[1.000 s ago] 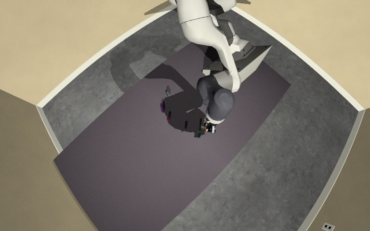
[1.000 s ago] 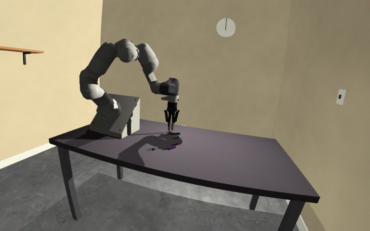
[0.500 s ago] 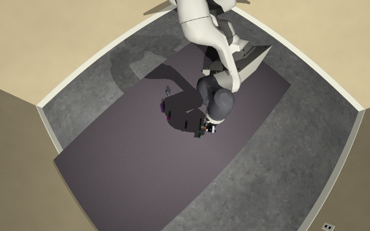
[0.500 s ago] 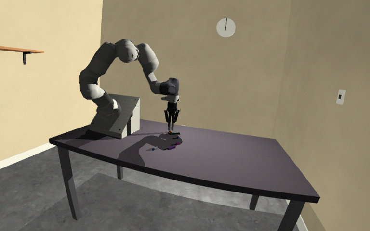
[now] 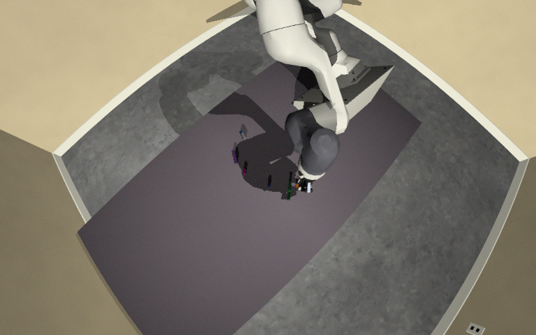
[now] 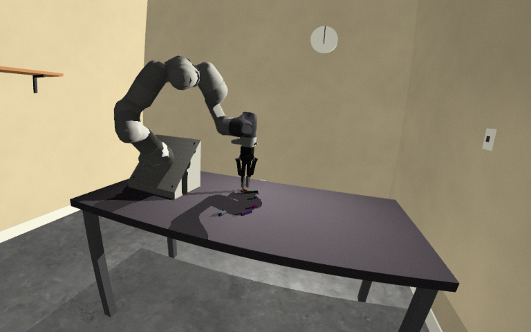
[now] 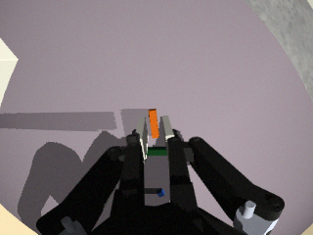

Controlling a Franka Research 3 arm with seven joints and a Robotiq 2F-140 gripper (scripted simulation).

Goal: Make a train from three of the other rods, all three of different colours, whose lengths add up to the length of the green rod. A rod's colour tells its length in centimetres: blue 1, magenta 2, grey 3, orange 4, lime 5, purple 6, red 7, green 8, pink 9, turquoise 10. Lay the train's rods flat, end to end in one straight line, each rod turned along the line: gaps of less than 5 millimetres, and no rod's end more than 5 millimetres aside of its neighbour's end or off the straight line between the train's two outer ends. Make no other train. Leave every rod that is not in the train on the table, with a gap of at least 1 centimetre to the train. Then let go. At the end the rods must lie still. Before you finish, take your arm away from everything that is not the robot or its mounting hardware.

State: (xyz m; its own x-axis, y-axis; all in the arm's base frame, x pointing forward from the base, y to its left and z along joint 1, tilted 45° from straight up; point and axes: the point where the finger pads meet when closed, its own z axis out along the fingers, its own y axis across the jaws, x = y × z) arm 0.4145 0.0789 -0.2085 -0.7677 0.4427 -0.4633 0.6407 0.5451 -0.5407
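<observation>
Right now my hand is 50 mm above the orange rod. Round my hand: purple rod 280 mm to the right, 130 mm ahead, 50 mm below; green rod 50 mm below, 50 mm ahead, 20 mm to the right; magenta rod 200 mm to the right, 140 mm ahead, 50 mm below.
</observation>
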